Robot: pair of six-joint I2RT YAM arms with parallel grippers.
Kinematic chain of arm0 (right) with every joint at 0, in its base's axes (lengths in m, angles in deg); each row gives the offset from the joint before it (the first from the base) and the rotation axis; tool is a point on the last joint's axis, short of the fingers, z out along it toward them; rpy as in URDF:
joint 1: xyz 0 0 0.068 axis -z
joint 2: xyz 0.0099 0.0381 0.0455 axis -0.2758 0.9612 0
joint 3: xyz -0.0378 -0.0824 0.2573 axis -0.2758 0.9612 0
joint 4: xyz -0.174 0.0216 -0.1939 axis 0.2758 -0.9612 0
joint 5: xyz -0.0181 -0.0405 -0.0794 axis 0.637 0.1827 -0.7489
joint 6: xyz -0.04 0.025 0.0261 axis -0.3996 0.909 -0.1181
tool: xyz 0 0 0 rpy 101.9 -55.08 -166.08
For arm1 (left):
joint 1: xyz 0 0 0.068 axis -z
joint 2: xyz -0.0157 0.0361 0.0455 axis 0.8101 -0.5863 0
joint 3: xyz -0.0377 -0.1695 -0.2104 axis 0.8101 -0.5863 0
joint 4: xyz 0.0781 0.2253 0.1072 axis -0.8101 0.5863 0
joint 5: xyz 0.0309 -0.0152 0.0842 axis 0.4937 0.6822 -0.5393
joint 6: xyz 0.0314 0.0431 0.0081 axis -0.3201 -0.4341 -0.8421
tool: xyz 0 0 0 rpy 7.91 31.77 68.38
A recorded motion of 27 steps. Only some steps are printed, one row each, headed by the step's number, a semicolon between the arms.
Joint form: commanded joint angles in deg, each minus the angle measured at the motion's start. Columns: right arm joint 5, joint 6, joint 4, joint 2, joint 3, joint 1; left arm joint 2, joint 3, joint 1, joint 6, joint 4, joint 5.
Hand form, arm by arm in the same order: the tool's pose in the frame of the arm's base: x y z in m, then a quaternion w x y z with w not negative. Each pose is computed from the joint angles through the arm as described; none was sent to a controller.
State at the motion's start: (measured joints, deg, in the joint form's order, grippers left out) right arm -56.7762 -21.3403 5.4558 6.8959 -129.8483 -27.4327; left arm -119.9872 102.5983 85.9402 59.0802 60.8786 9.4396
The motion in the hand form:
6: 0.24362 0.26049 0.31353 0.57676 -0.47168 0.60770 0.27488; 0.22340 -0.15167 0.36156 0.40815 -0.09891 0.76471 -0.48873
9: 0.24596 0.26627 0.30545 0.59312 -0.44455 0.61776 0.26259; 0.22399 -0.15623 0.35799 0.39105 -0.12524 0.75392 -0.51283
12: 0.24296 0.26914 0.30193 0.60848 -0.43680 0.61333 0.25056; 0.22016 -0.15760 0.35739 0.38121 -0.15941 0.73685 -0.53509
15: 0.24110 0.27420 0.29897 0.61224 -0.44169 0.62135 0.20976; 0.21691 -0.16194 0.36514 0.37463 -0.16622 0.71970 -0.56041
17: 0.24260 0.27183 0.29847 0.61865 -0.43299 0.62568 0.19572; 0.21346 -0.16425 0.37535 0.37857 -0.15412 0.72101 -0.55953
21: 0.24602 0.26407 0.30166 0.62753 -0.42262 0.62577 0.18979; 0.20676 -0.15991 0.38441 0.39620 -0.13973 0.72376 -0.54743
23: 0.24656 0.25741 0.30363 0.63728 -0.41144 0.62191 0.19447; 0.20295 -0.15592 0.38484 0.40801 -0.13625 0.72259 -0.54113
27: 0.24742 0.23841 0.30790 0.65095 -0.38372 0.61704 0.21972; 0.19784 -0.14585 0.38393 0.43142 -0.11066 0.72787 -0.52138
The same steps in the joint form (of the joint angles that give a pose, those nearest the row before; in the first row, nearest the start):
6: -5.16 -1.15 1.90 2.11 0.81 -1.73; 1.25 -2.62 1.05 8.64 -11.22 -0.02
9: -9.49 0.56 6.31 3.61 1.99 -2.53; 0.78 -3.70 1.82 13.50 -14.01 -0.27
12: -12.10 0.06 9.34 3.79 3.30 -3.43; 1.55 -5.08 2.74 18.70 -16.51 -2.04
15: -16.82 -2.88 7.80 4.36 2.75 -4.64; 1.65 -4.52 3.92 21.58 -18.50 -2.27
17: -18.62 -3.20 8.31 4.20 3.14 -4.39; 1.74 -2.34 4.78 20.37 -16.46 -2.50
21: -18.77 -3.17 9.00 3.32 3.69 -3.18; 3.24 -1.09 5.01 17.50 -13.76 -3.41
23: -18.32 -2.42 10.84 2.31 4.90 -2.34; 4.48 -1.78 4.91 16.23 -13.51 -4.18
27: -15.64 0.99 14.23 -0.53 7.90 0.25; 6.76 -3.04 3.64 11.53 -12.33 -3.47

